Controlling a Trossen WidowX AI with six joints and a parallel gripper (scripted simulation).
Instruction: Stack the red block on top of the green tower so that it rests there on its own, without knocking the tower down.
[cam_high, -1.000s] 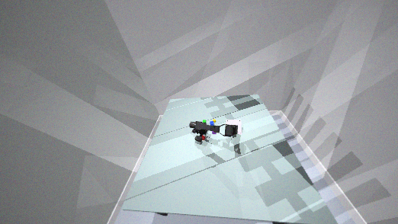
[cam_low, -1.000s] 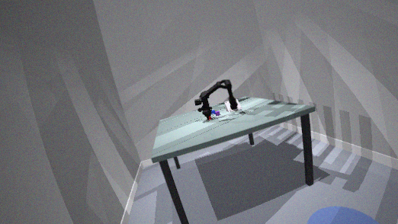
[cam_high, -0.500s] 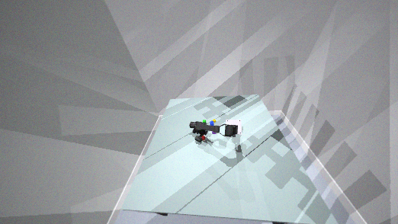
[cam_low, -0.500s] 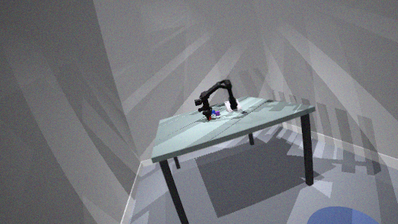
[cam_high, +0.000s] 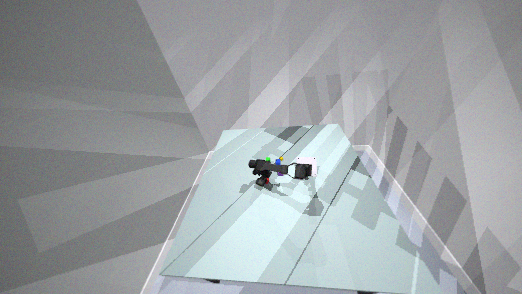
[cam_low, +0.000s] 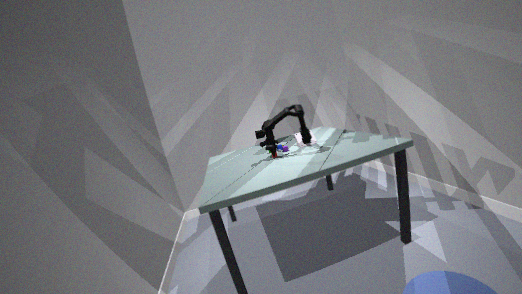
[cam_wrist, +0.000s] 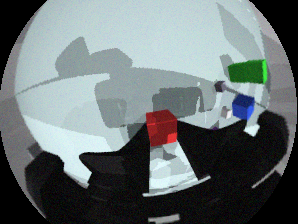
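Right now my gripper tip is 8 cm past the blue block, 19 cm to the left of it and 1 cm below it. Also, from my gripper tip: red block 1 cm above; purple block 11 cm behind, 8 cm to the right, 1 cm above.
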